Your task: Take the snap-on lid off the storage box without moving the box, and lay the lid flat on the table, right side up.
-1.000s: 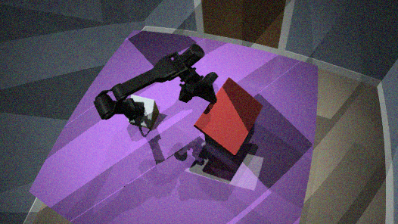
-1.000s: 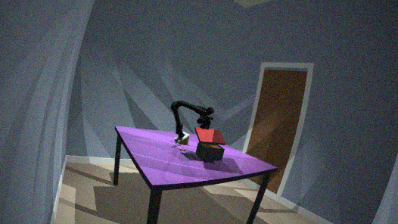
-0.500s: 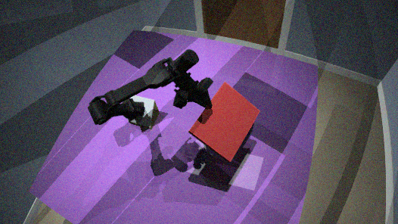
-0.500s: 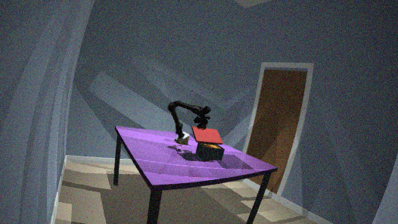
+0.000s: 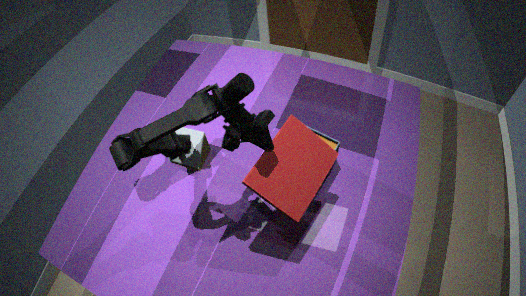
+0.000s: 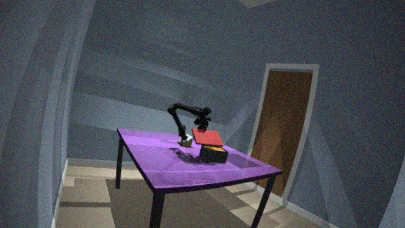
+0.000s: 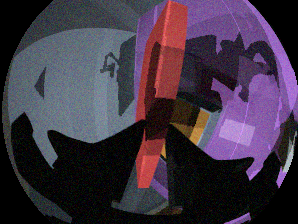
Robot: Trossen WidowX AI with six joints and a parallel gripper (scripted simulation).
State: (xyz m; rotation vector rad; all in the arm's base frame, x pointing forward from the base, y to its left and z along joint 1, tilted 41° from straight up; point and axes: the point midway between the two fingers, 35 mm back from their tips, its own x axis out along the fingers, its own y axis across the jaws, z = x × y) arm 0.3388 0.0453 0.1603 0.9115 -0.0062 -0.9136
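Right now my gripper tip is 7 cm short of the red lid, 3 cm to the left of it and 3 cm above it. The rest, counted from my gripper tip: storage box (9 cm ahead, 7 cm to the left, 18 cm below).
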